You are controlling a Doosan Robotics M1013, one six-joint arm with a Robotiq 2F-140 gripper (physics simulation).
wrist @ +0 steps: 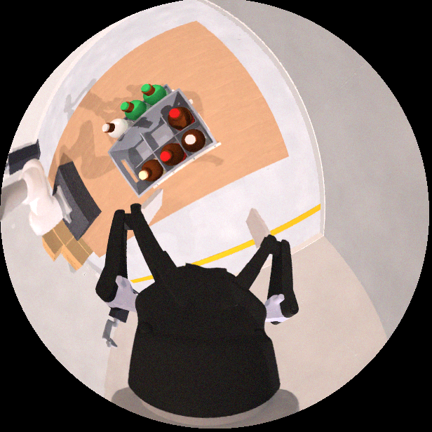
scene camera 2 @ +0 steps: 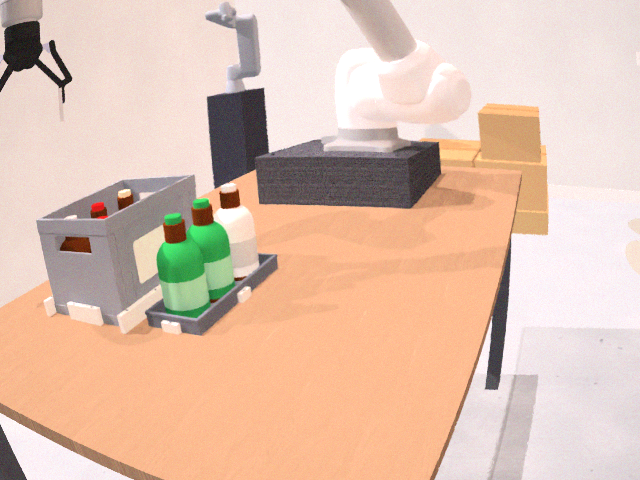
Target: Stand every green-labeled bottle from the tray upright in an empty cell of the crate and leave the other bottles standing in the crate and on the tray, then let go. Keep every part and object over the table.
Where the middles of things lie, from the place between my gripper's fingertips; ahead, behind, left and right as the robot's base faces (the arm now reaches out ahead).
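Starting from the white bottle (scene camera 2: 237, 220), I find my hand a good way past it, well above it and also far to the right of it.
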